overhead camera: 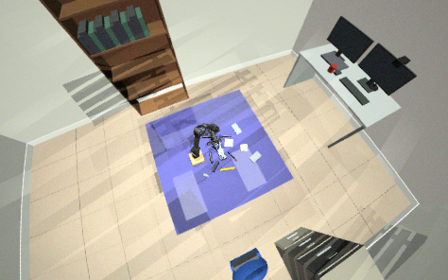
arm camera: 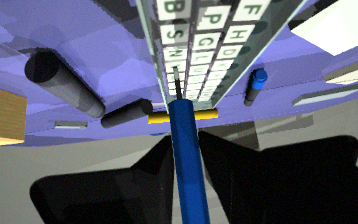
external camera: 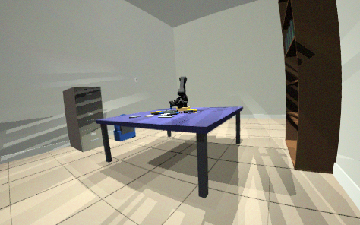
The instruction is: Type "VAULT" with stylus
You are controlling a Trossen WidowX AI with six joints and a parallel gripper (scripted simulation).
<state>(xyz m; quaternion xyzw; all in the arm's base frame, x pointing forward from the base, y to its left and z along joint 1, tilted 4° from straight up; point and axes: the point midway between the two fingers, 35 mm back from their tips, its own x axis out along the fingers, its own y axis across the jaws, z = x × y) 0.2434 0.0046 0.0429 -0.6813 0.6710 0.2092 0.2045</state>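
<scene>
Right now my gripper tip is 140 mm short of the white paper, 40 mm to the right of it and 70 mm above it. From my gripper tip the other things lie so: blue stylus (10 mm below); yellow pen (20 mm ahead, 230 mm to the right, 60 mm below).
</scene>
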